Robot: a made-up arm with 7 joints. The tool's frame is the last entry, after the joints. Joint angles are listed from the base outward. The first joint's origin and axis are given. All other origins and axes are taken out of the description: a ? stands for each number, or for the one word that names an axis. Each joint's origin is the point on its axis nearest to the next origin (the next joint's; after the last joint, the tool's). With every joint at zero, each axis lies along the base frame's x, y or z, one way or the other. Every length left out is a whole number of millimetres.
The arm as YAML. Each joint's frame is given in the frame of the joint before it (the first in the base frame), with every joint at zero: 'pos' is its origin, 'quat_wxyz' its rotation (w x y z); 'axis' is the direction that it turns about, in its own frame. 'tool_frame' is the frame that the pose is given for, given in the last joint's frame.
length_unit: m
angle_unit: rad
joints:
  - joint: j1
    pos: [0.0, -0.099, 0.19]
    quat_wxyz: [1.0, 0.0, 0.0, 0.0]
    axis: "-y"
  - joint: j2
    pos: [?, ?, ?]
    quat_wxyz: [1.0, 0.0, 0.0, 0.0]
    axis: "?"
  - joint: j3
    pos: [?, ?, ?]
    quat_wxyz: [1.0, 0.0, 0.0, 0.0]
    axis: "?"
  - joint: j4
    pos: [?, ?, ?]
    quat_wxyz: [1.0, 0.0, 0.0, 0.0]
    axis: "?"
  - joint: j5
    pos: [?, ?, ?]
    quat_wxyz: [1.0, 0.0, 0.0, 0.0]
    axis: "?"
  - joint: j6
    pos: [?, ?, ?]
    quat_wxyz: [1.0, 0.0, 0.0, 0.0]
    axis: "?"
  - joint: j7
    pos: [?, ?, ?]
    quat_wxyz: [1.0, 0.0, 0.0, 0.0]
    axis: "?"
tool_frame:
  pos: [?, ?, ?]
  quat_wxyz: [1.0, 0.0, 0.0, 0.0]
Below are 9 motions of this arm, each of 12 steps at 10 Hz.
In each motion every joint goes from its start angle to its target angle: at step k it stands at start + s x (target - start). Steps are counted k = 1, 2, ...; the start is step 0. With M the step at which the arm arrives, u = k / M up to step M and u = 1 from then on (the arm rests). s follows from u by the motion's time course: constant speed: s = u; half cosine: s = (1 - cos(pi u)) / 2; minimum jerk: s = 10 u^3 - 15 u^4 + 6 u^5.
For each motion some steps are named. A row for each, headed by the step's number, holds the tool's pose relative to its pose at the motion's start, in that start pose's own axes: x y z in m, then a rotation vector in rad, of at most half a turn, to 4 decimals.
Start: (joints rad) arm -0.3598 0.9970 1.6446 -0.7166 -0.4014 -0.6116 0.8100
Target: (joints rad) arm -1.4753 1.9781 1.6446 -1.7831 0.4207 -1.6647 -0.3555
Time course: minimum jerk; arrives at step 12
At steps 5, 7, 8, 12:
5: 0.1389 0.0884 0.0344 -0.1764 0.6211 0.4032
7: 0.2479 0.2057 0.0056 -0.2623 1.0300 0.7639
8: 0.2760 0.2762 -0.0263 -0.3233 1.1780 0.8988
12: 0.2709 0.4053 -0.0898 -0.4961 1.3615 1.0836

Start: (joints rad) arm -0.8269 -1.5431 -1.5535 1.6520 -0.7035 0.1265 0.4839
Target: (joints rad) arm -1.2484 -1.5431 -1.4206 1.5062 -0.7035 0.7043 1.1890
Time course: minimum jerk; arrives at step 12
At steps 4, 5, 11, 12:
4: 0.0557 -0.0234 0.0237 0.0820 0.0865 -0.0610
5: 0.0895 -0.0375 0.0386 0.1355 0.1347 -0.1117
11: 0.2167 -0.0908 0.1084 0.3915 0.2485 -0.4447
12: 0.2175 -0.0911 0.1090 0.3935 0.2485 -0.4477

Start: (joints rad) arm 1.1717 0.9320 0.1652 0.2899 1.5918 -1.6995 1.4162
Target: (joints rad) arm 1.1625 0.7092 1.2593 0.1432 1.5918 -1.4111 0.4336
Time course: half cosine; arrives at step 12
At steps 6, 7, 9, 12:
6: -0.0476 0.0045 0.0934 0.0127 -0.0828 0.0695
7: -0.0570 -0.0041 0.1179 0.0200 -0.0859 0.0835
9: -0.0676 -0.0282 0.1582 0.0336 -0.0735 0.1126
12: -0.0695 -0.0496 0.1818 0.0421 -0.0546 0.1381

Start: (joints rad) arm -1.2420 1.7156 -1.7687 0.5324 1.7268 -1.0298 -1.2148
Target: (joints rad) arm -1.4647 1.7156 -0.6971 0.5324 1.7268 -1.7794 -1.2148
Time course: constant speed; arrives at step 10
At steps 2, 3, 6, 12:
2: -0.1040 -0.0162 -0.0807 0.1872 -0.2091 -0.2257
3: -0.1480 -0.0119 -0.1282 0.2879 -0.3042 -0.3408
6: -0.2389 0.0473 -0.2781 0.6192 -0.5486 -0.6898
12: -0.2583 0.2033 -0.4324 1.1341 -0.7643 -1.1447

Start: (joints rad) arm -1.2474 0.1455 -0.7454 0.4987 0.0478 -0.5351 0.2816
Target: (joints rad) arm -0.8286 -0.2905 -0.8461 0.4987 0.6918 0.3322 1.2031
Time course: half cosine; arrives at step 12
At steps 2, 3, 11, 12:
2: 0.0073 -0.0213 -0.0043 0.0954 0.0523 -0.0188
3: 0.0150 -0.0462 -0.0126 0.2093 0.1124 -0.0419
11: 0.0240 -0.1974 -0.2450 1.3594 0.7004 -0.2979
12: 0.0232 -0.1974 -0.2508 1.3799 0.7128 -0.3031

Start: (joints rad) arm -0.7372 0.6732 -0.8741 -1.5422 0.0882 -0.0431 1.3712
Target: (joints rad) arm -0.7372 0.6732 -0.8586 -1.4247 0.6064 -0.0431 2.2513
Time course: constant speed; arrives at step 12
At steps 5, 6, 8, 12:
5: -0.0004 -0.0516 -0.0266 0.3586 0.2171 0.0506
6: -0.0013 -0.0605 -0.0338 0.4283 0.2632 0.0509
8: -0.0050 -0.0767 -0.0496 0.5651 0.3571 0.0411
12: -0.0211 -0.1027 -0.0829 0.8261 0.5470 -0.0213

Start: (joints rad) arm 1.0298 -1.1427 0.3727 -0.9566 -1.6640 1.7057 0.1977
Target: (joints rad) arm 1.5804 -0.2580 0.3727 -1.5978 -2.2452 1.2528 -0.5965
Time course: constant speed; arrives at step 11
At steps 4, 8, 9, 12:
4: -0.2932 -0.1344 -0.1335 0.1570 -0.5191 -0.1278
8: -0.4712 -0.2650 -0.3921 0.4249 -0.8974 -0.3502
9: -0.4924 -0.2918 -0.4652 0.5111 -0.9560 -0.4170
12: -0.5081 -0.3356 -0.6097 0.7028 -1.0169 -0.5558

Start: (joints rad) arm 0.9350 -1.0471 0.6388 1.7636 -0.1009 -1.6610 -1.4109
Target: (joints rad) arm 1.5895 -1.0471 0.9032 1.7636 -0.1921 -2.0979 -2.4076
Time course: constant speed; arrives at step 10
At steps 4, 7, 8, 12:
4: -0.0376 0.0930 0.0179 -0.4725 0.3561 -0.2209
7: -0.0376 0.1618 0.0063 -0.8379 0.6795 -0.2758
8: -0.0363 0.1824 -0.0034 -0.9587 0.7950 -0.2706
12: -0.0365 0.2188 -0.0300 -1.1955 1.0341 -0.2217

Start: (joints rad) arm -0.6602 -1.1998 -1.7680 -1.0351 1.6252 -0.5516 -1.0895
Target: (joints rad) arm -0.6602 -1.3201 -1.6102 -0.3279 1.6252 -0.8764 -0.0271
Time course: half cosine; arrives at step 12
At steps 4, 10, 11, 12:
4: -0.0291 -0.0079 -0.0265 0.1555 -0.1008 0.0246
10: -0.0852 -0.0466 -0.1582 0.6289 -0.3760 0.2701
11: -0.0864 -0.0499 -0.1705 0.6654 -0.3928 0.2988
12: -0.0867 -0.0510 -0.1747 0.6779 -0.3983 0.3089

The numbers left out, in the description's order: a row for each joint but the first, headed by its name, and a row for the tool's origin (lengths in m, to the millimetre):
j2: xyz -0.054 0.0 -0.291, axis -x
j3: xyz 0.0 -0.193 0.222, axis +z
j4: xyz 0.076 -0.123 0.0, axis -y
j5: xyz -0.02 0.0 -0.012, axis +z
j6: xyz 0.073 0.128 0.0, axis +y
j7: xyz -0.095 0.0 0.16, axis +x
tool: xyz 0.0 -0.057 0.149

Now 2 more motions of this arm.
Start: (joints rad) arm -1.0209 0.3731 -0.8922 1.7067 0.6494 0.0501 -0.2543
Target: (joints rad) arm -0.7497 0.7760 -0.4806 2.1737 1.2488 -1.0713 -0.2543
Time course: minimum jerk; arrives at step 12
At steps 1, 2, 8, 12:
1: -0.0029 0.0007 -0.0007 -0.0018 -0.0109 0.0003
2: -0.0201 0.0046 -0.0055 -0.0122 -0.0760 0.0024
8: -0.1343 -0.0208 -0.3785 -0.2043 -1.6183 0.2635
12: -0.0386 -0.0718 -0.4673 -0.2121 -2.0021 0.4321

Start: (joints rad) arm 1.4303 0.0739 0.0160 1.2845 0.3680 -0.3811 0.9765
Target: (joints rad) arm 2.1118 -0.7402 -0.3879 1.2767 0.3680 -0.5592 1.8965
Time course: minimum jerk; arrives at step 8
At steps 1, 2, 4, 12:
1: -0.0070 -0.0014 -0.0011 0.0029 -0.0156 0.0039
2: -0.0443 -0.0105 -0.0093 0.0207 -0.1000 0.0287
4: -0.1877 -0.0854 -0.0840 0.1416 -0.4655 0.2063
12: -0.2634 -0.2451 -0.2349 0.3723 -0.8518 0.5623

